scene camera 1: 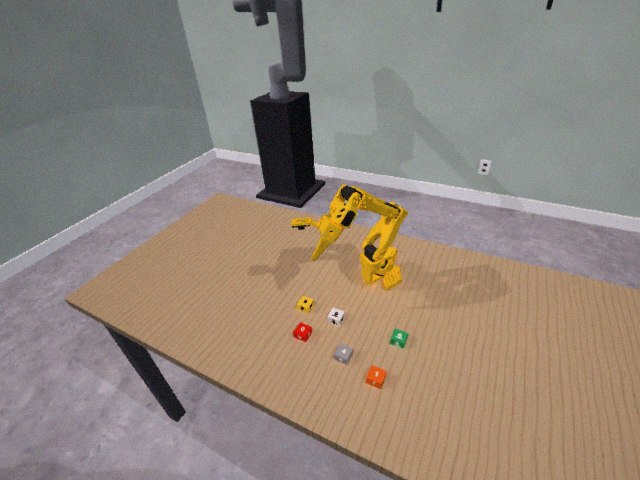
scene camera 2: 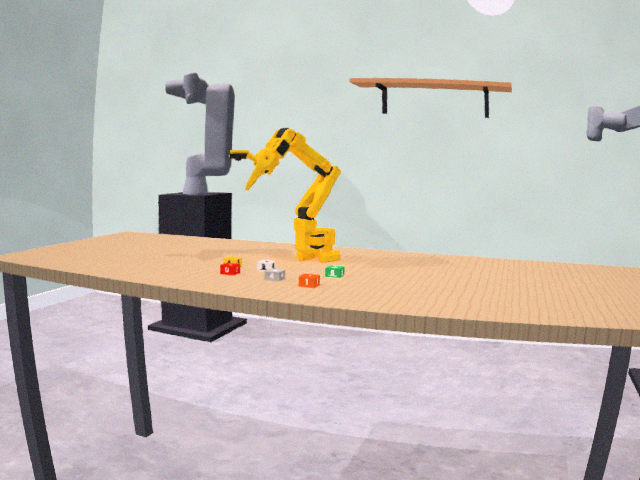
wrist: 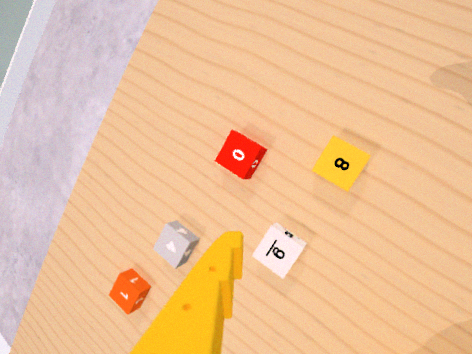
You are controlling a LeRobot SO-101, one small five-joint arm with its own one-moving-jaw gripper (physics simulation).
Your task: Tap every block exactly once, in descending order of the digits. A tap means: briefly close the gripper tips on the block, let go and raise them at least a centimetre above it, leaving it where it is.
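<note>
My gripper (scene camera 1: 303, 241) (scene camera 2: 238, 171) is wide open and empty, high above the table behind the blocks; one notched jaw (wrist: 212, 290) shows in the wrist view. The blocks stand apart: yellow 8 (scene camera 1: 305, 304) (scene camera 2: 232, 260) (wrist: 341, 163), red 0 (scene camera 1: 302, 332) (scene camera 2: 230, 269) (wrist: 238, 154), grey 4 (scene camera 1: 343, 353) (scene camera 2: 274, 274) (wrist: 175, 244), orange 1 (scene camera 1: 376, 377) (scene camera 2: 309, 280) (wrist: 129, 291). A white block (scene camera 1: 336, 316) (scene camera 2: 266, 265) (wrist: 280, 250) has an underlined 6 or 9; I cannot tell which. A green block (scene camera 1: 399, 338) (scene camera 2: 334, 271) has an unclear digit and does not show in the wrist view.
The wooden table (scene camera 1: 491, 387) (scene camera 2: 465, 289) (wrist: 190, 65) carries the blocks and my yellow arm base (scene camera 1: 373, 266) (scene camera 2: 306, 240), which stands behind them. A grey robot arm on a black pedestal (scene camera 1: 286, 147) (scene camera 2: 193, 258) stands on the floor behind the table.
</note>
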